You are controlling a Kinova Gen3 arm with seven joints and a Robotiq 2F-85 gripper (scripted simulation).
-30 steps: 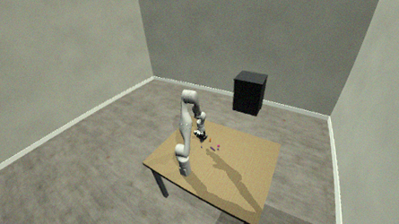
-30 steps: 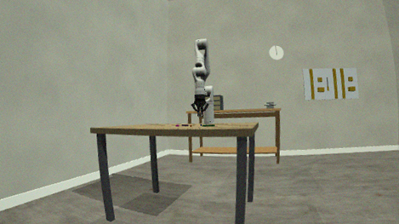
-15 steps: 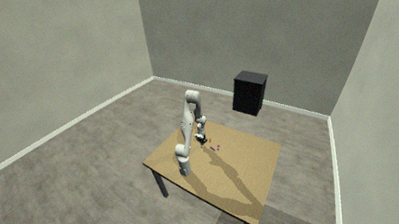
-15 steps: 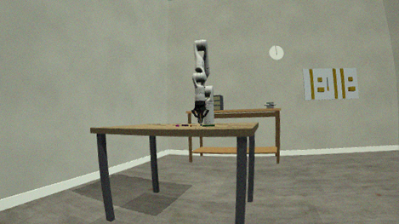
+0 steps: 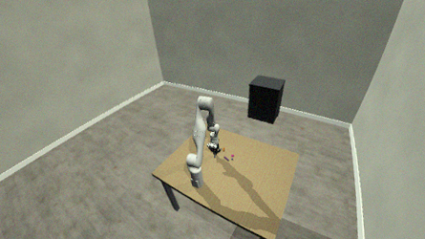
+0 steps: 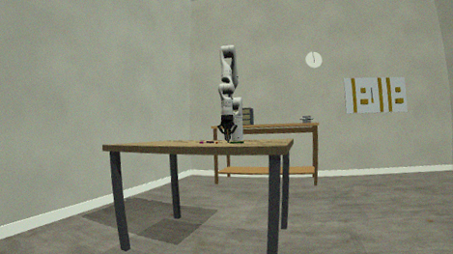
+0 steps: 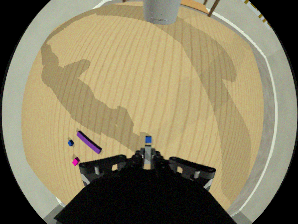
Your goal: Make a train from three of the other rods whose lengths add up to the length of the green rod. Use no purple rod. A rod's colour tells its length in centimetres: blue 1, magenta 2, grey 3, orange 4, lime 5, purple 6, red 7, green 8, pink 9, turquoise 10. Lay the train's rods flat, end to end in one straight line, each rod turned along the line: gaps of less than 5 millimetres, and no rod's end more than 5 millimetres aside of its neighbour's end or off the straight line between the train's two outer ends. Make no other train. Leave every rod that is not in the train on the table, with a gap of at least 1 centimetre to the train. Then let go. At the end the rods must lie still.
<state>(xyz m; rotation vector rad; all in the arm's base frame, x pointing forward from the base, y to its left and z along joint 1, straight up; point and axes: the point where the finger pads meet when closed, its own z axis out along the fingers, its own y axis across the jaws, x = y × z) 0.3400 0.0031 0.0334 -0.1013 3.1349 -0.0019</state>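
Now: the orange rod 100 mm ahead of my hand, 40 mm to the right of it and 30 mm below it. The rest, counted from my hand: green rod 100 mm ahead, 80 mm to the left, 30 mm below; then grey rod 10 mm below; then purple rod 110 mm to the right, 30 mm below.
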